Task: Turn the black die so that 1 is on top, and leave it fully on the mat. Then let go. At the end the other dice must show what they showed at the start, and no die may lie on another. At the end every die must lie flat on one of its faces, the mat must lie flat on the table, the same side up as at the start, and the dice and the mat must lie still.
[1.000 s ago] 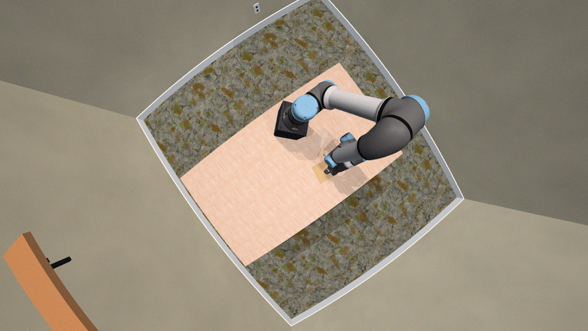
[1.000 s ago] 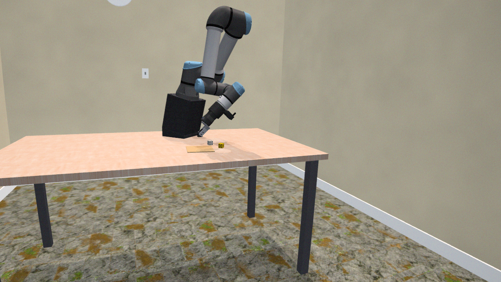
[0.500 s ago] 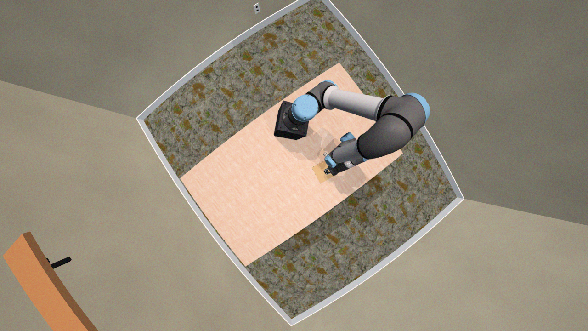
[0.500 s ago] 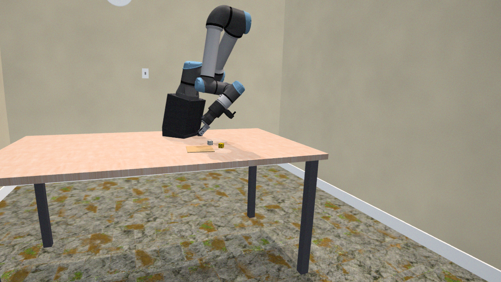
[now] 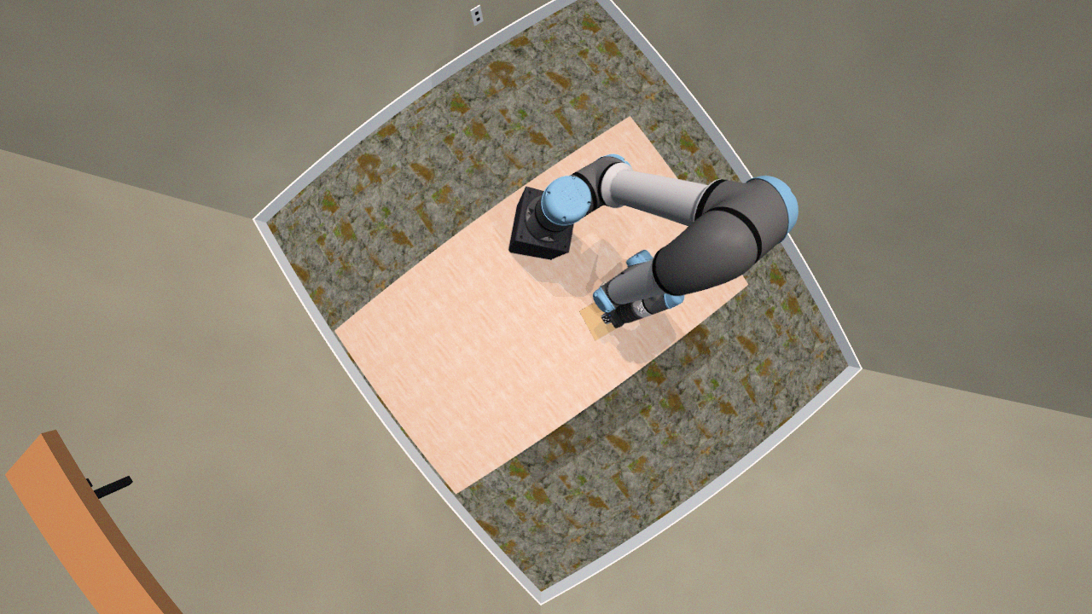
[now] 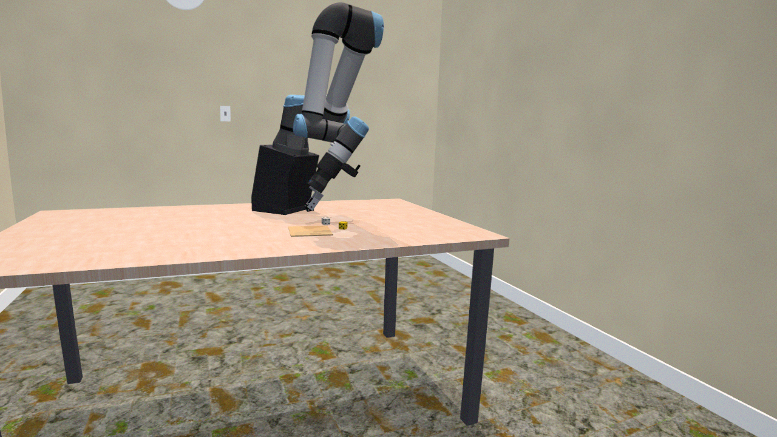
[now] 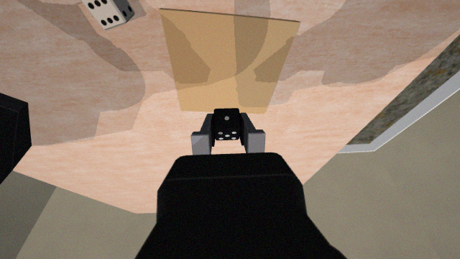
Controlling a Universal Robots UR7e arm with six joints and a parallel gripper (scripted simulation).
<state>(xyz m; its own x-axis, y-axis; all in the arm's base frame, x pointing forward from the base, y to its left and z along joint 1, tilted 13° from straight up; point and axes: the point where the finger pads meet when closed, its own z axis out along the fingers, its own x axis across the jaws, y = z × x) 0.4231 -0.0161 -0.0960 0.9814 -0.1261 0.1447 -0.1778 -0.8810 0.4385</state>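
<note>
The black die is 10 mm to the right of my hand and 10 mm below it. Also, from my hand: tan mat: 10 mm to the right, 90 mm below; white die: 90 mm behind, 80 mm to the left, 80 mm below; yellow die: 120 mm to the left, 80 mm below.
</note>
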